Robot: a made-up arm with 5 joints. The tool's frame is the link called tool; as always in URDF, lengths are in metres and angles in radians.
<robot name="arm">
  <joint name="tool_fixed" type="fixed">
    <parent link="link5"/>
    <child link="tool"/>
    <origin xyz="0.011 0.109 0.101" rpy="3.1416 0 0"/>
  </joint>
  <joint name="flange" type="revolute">
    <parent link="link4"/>
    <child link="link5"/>
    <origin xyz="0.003 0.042 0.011"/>
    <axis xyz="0 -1 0"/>
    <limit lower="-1.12" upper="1.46" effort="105" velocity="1.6"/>
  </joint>
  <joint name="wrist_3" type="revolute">
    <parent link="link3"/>
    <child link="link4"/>
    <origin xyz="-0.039 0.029 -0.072"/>
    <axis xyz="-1 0 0"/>
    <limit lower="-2.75" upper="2.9" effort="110" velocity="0.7"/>
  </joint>
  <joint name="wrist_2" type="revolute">
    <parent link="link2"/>
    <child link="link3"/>
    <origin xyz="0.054 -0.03 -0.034"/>
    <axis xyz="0 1 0"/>
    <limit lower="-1.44" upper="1.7" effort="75" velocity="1.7"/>
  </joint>
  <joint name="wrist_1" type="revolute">
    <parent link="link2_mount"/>
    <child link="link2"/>
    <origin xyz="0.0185 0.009 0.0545"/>
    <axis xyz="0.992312 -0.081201 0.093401"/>
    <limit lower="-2.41" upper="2.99" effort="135" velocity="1.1"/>
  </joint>
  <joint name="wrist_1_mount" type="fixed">
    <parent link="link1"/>
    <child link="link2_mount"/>
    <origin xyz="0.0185 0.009 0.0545"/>
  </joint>
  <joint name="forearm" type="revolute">
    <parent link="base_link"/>
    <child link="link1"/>
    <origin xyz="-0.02 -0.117 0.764"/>
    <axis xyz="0 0 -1"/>
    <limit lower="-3.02" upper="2.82" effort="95" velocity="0.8"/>
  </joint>
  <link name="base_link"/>
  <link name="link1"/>
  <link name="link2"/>
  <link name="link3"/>
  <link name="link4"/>
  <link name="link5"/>
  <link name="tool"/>
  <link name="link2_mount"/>
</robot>
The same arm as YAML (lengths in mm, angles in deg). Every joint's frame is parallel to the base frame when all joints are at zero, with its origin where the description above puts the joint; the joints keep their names.
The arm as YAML. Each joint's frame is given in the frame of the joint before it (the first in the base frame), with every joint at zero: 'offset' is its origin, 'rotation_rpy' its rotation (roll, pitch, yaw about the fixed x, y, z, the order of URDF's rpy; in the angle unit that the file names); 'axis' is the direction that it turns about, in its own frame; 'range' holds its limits. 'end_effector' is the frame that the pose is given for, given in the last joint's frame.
length_unit: mm
angle_unit: deg
chain:
  - id: forearm
    offset: [-20.0, -117.0, 764.0]
    rotation_rpy: [0.0, 0.0, 0.0]
    axis: [0.0, 0.0, -1.0]
    range: [-173.03, 161.57]
  - id: wrist_1
    offset: [37.0, 18.0, 109.0]
    rotation_rpy: [0.0, 0.0, 0.0]
    axis: [0.992312, -0.081201, 0.093401]
    range: [-138.08, 171.31]
  - id: wrist_2
    offset: [54.0, -30.0, -34.0]
    rotation_rpy: [0.0, 0.0, 0.0]
    axis: [0.0, 1.0, 0.0]
    range: [-82.51, 97.4]
  - id: wrist_3
    offset: [-39.0, 29.0, -72.0]
    rotation_rpy: [0.0, 0.0, 0.0]
    axis: [-1.0, 0.0, 0.0]
    range: [-157.56, 166.16]
  - id: flange
    offset: [3.0, 42.0, 11.0]
    rotation_rpy: [0.0, 0.0, 0.0]
    axis: [0.0, -1.0, 0.0]
    range: [-64.17, 83.65]
end_effector:
  offset: [11.0, 109.0, 101.0]
  rotation_rpy: [-180.0, 0.0, 0.0]

